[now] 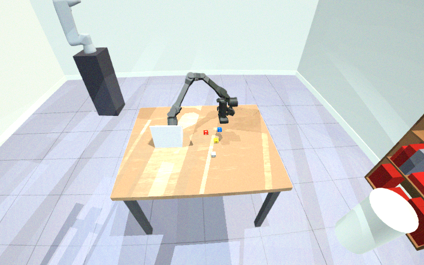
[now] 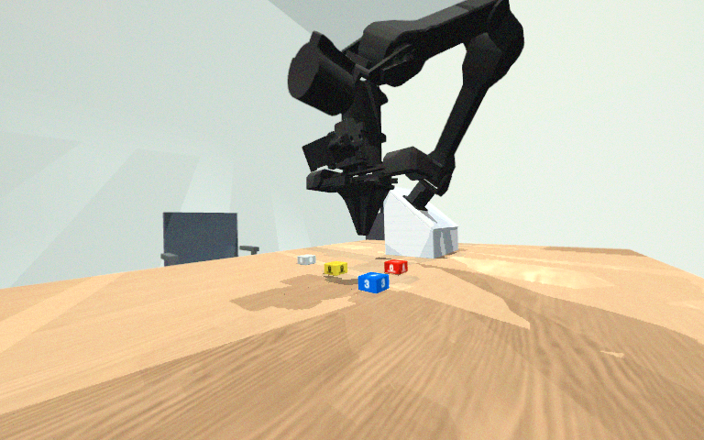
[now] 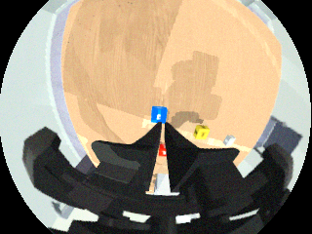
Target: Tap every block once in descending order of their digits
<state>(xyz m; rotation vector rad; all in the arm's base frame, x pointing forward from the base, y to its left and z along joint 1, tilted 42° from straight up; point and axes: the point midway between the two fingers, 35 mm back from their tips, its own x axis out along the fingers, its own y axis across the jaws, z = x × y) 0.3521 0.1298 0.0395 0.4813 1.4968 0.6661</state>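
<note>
The blue block lies 70 mm below my gripper tip and 10 mm behind it. Also, from my gripper tip: yellow block (120 mm to the right, 70 mm below, 40 mm behind); then red block (120 mm behind, 70 mm below, 30 mm to the right).
</note>
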